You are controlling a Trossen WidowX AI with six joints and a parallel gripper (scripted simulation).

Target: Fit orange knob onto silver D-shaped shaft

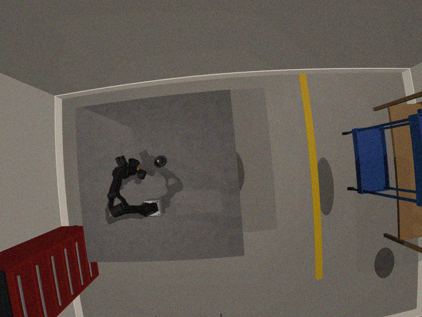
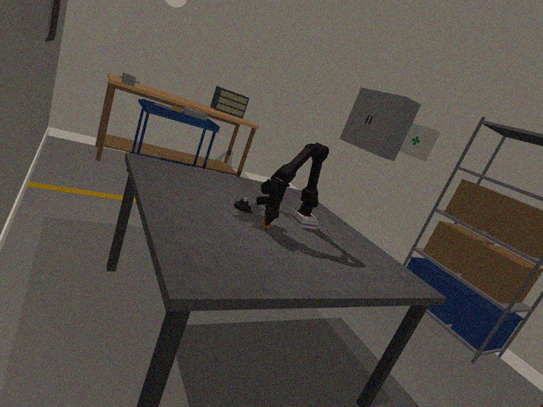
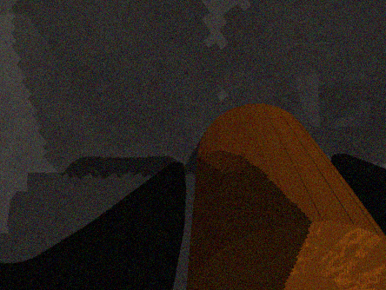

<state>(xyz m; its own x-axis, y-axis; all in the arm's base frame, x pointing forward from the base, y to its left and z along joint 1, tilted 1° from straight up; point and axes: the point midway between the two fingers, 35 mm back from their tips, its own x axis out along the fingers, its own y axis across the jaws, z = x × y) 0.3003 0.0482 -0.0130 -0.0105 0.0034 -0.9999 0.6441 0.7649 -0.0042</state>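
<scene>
My gripper tip is now 3 cm below the orange knob. The rest, counted from my gripper tip: dark round pedestal 2 cm ahead, 18 cm to the right, 2 cm above.
</scene>
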